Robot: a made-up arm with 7 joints. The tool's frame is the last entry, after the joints.
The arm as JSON. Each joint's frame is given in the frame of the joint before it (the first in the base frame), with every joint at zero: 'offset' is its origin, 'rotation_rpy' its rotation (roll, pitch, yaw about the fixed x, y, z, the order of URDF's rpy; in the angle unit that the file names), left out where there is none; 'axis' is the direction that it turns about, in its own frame. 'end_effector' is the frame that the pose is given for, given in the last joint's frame.
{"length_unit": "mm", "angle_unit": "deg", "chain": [
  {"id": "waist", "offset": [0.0, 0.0, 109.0], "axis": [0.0, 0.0, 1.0]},
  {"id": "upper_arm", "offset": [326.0, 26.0, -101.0], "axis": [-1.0, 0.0, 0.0]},
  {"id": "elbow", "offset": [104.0, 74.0, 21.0], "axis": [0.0, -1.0, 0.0]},
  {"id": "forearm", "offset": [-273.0, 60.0, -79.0], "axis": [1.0, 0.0, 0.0]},
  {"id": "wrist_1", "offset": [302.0, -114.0, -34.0], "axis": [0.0, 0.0, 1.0]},
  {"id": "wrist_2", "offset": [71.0, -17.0, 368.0], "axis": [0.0, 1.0, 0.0]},
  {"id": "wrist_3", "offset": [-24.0, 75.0, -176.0], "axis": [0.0, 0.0, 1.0]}
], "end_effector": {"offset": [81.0, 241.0, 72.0]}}
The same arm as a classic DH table. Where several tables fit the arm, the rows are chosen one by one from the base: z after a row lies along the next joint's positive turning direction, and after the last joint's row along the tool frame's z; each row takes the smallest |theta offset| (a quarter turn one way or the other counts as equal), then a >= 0, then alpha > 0; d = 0 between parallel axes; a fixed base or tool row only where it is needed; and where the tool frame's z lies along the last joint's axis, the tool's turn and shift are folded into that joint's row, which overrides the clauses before.
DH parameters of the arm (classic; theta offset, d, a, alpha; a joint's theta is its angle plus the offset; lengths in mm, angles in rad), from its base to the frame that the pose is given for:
waist: 1.5708 8 26 -1.5708
upper_arm: -1.5708 -430 21 1.5708
elbow: 0 -134 -79 1.5708
forearm: 1.5708 29 114 1.5708
wrist_1: 1.5708 334 71 -1.5708
wrist_2: 0 58 -24 1.5708
wrist_3: 1.2466 0 254.2 0
tool (fixed): -1.2466 -104 0 0

